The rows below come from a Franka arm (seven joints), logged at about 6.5 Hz.
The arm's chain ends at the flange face. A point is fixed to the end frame.
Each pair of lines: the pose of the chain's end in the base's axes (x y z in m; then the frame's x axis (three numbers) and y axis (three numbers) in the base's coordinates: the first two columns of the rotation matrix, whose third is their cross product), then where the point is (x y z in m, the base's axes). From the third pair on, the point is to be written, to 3 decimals.
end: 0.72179 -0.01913 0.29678 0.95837 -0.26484 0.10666 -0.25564 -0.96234 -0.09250
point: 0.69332 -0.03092 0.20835
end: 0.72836 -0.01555 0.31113 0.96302 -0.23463 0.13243 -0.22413 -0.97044 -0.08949
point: 0.70244 -0.02897 0.22215
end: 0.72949 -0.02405 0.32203 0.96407 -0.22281 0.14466 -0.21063 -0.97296 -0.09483
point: 0.705 -0.038 0.233
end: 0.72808 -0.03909 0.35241 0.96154 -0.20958 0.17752 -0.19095 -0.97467 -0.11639
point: 0.707 -0.052 0.262
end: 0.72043 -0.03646 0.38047 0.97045 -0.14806 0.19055 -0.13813 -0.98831 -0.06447
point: 0.701 -0.055 0.291
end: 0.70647 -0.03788 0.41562 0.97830 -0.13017 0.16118 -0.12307 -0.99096 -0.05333
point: 0.684 -0.057 0.327
